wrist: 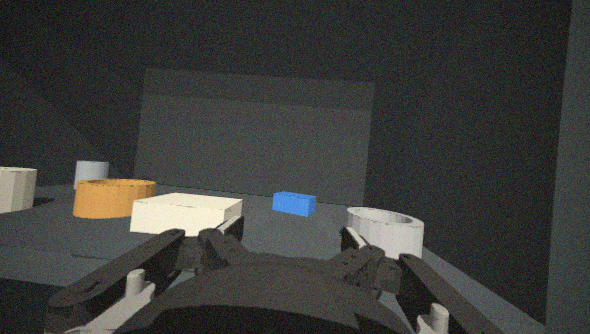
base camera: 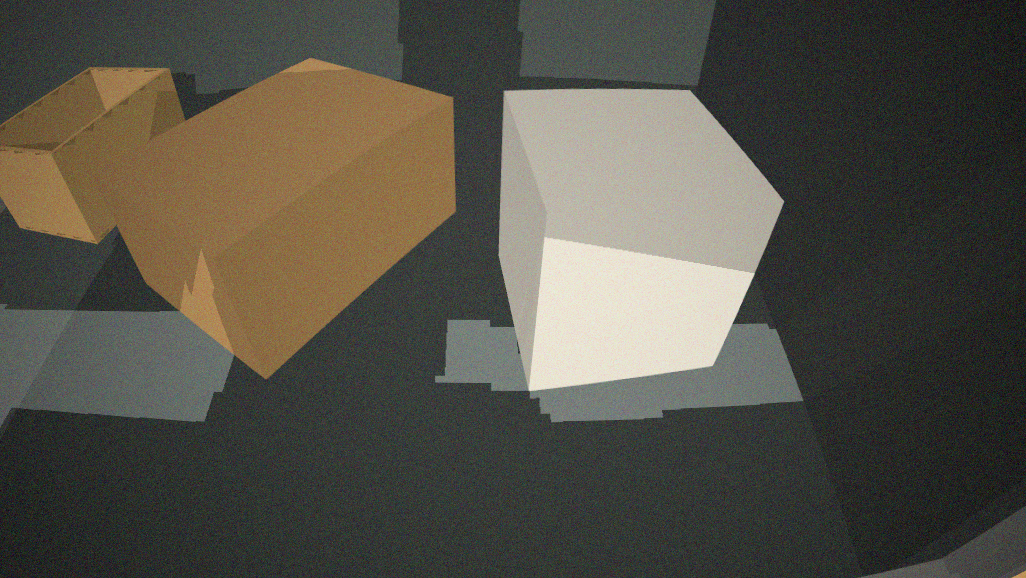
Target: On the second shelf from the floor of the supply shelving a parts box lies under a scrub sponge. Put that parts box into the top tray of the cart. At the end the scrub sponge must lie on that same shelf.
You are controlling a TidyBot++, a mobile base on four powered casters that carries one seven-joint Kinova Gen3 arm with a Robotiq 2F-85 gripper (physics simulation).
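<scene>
My gripper is open and empty in the wrist view, in front of a dark shelf board of the supply shelving. A small blue block lies farther back on this board, seen between the fingertips, with nothing on top of it. A cream flat box lies behind the left finger. No box with a scrub sponge on top shows in either view, and the cart does not show.
A light grey ring stands behind the right finger. An orange ring, a pale grey cylinder and a beige cylinder stand at left. The base camera shows a closed cardboard box, an open carton and a white box.
</scene>
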